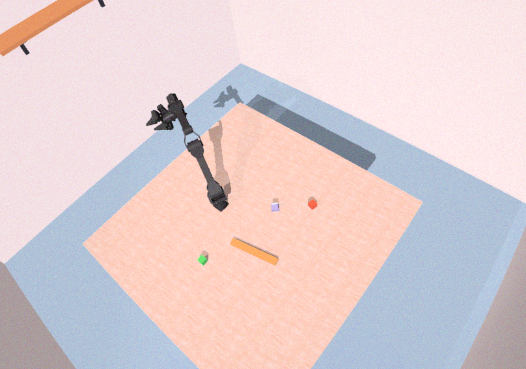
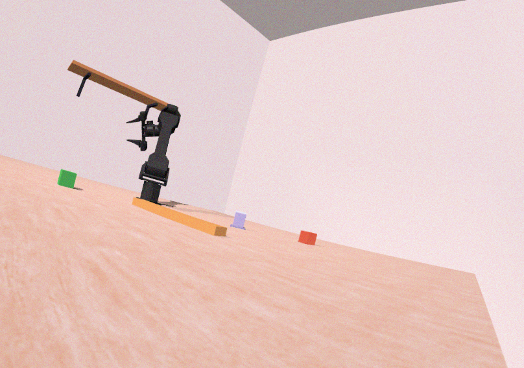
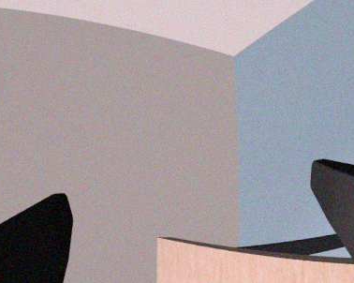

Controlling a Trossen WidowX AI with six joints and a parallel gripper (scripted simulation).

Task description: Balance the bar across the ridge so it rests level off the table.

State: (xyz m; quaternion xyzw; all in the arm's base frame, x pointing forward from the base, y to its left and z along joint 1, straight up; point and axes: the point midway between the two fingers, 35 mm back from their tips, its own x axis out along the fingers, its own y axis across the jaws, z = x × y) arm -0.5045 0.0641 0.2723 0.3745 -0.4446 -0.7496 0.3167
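Now: the bar 840 mm ahead of my gripper tip, 250 mm below it and 130 mm to the right of it. Round my gripper tip: green cube 680 mm ahead, 320 mm to the right, 250 mm below; red cube 920 mm ahead, 250 mm to the left, 250 mm below.
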